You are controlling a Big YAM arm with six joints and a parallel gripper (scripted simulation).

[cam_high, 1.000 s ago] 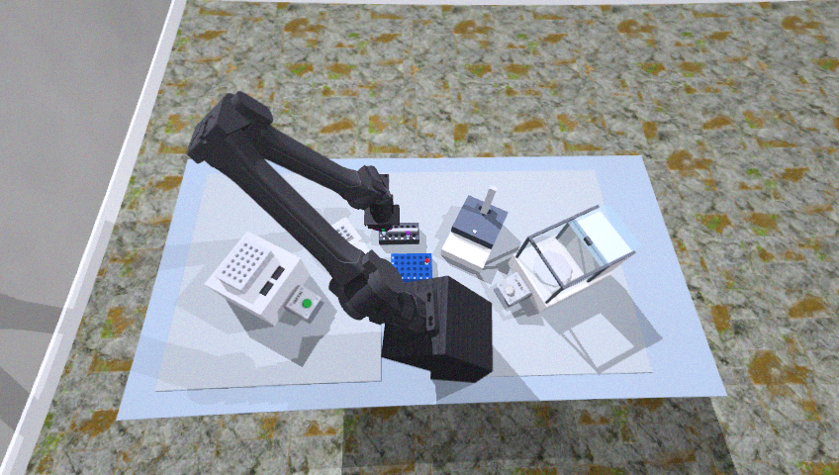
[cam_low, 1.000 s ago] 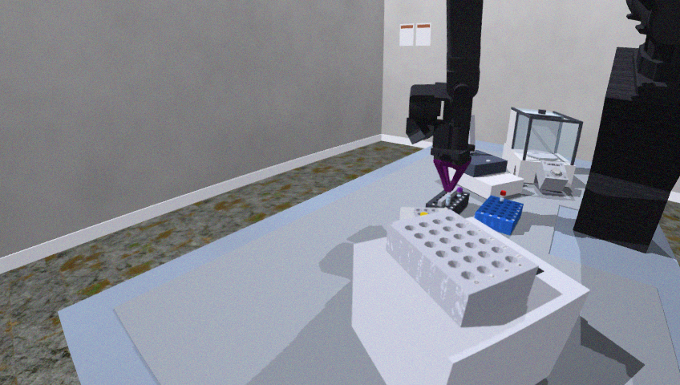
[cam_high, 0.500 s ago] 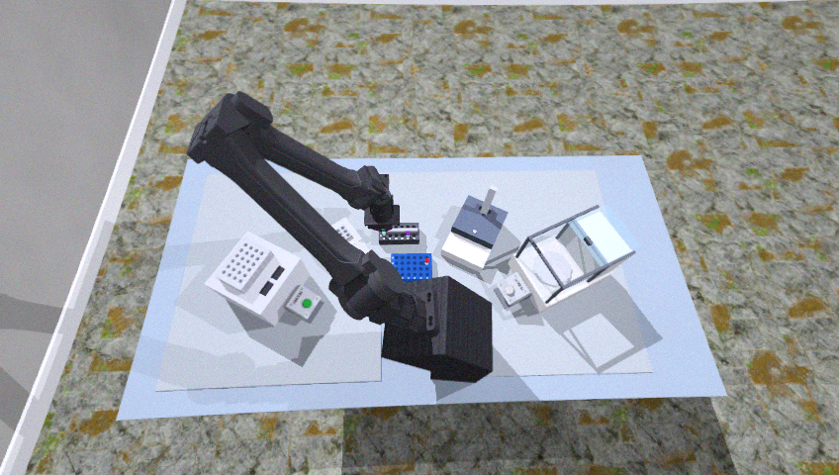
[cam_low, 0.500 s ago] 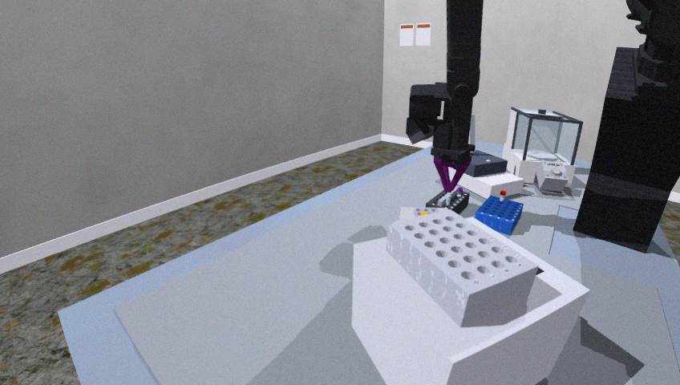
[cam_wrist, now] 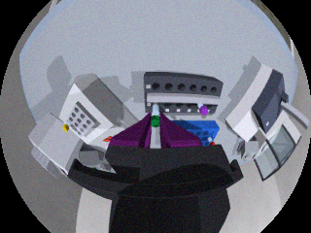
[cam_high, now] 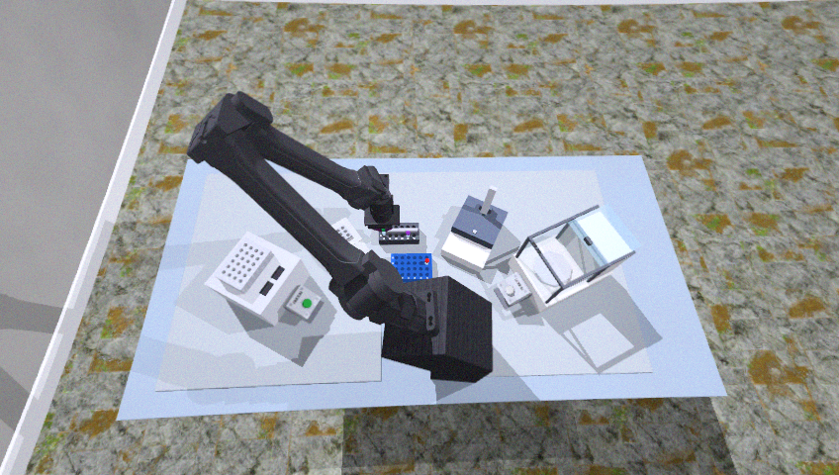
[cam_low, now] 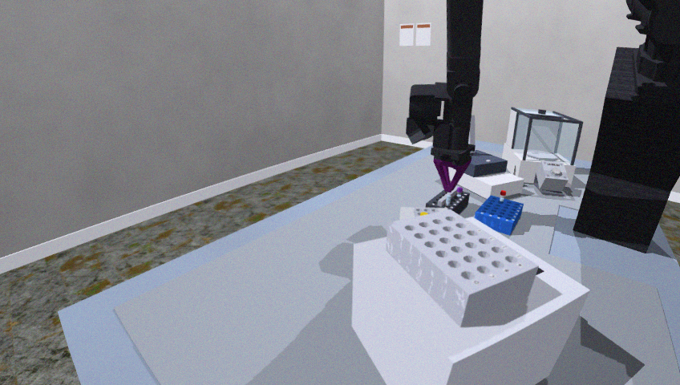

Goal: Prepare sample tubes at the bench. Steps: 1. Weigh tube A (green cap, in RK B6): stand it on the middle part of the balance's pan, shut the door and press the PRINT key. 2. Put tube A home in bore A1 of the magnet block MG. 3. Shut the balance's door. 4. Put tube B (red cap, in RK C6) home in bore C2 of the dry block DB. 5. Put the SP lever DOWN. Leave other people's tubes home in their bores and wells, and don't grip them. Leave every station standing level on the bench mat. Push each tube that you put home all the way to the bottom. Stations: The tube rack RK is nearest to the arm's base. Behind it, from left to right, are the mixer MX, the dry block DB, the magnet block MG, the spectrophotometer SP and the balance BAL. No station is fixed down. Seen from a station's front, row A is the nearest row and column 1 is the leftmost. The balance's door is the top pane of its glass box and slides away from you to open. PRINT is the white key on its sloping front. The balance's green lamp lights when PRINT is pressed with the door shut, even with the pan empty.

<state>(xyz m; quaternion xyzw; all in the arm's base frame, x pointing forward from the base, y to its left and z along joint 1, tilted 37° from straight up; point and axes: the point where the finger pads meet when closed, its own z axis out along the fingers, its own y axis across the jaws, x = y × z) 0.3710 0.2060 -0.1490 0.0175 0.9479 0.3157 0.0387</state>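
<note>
The magnet block lies 1 cm ahead of my hand, 5 cm to the right of it and 6 cm below it. The rest, counted from my hand: blue rack RK: 11 cm behind, 8 cm to the right, 6 cm below; SP lever: 6 cm ahead, 32 cm to the right, 6 cm above; dry block: 4 cm behind, 12 cm to the left, 5 cm below.
</note>
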